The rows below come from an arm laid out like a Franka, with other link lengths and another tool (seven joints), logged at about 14 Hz.
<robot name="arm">
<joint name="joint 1" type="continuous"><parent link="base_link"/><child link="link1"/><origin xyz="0 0 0.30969" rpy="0 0 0"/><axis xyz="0 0 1"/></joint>
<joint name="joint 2" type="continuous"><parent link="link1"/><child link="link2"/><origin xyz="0 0 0" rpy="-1.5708 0 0"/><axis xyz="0 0 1"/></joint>
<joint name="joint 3" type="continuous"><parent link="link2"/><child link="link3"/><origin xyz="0 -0.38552 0" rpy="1.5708 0 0"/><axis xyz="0 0 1"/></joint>
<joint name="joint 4" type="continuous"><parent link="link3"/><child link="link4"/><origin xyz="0.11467 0 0" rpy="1.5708 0 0"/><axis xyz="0 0 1"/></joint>
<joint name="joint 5" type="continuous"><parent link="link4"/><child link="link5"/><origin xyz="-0.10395 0.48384 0" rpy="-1.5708 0 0"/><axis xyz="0 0 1"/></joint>
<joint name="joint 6" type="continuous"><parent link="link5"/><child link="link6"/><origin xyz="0 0 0" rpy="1.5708 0 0"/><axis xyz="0 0 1"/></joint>
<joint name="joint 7" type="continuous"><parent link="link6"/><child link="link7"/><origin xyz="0.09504 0 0" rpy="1.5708 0 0"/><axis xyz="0 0 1"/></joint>
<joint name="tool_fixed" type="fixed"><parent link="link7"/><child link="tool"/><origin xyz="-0.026 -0.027 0.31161" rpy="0 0.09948 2.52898"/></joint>
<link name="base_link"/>
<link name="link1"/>
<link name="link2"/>
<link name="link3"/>
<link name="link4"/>
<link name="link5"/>
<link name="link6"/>
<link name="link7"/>
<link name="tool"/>
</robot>
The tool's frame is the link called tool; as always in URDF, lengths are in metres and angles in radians. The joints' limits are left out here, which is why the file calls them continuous.
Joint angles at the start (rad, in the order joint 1, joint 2, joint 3, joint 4, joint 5, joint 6, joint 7): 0.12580, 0.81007, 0.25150, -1.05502, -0.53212, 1.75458, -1.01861
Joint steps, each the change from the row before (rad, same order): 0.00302, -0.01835, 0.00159, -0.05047, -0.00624, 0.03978, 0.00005; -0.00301, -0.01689, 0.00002, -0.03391, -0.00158, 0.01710, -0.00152; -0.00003, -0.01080, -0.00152, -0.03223, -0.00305, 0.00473, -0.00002; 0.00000, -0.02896, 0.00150, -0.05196, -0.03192, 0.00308, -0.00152; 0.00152, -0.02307, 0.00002, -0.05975, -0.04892, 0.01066, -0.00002; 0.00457, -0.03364, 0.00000, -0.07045, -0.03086, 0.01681, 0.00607; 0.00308, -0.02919, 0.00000, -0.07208, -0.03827, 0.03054, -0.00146; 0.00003, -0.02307, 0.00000, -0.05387, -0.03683, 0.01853, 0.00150; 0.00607, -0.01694, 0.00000, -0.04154, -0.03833, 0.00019, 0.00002; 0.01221, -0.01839, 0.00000, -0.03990, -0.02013, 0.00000, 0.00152; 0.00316, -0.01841, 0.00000, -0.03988, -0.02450, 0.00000, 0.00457
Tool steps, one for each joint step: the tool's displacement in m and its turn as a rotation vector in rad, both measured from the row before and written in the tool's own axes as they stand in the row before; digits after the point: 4 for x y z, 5 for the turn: -0.0113, -0.0025, 0.0039, 0.01640, 0.00650, -0.02253; -0.0023, 0.0030, 0.0018, 0.00285, 0.00263, -0.01001; -0.0055, 0.0065, 0.0060, -0.01300, 0.00243, -0.01346; 0.0012, 0.0110, 0.0000, -0.01439, 0.03200, -0.02802; 0.0000, 0.0109, 0.0076, -0.01782, 0.04593, -0.03892; -0.0074, 0.0106, 0.0021, -0.00918, 0.03133, -0.03284; -0.0074, 0.0075, 0.0060, 0.00077, 0.03586, -0.04454; -0.0022, 0.0081, 0.0047, -0.00367, 0.03357, -0.03233; -0.0034, 0.0082, 0.0020, -0.01362, 0.03535, -0.03667; -0.0102, 0.0053, -0.0031, -0.00771, 0.02118, -0.03221; -0.0046, 0.0091, 0.0015, -0.01276, 0.02270, -0.02366
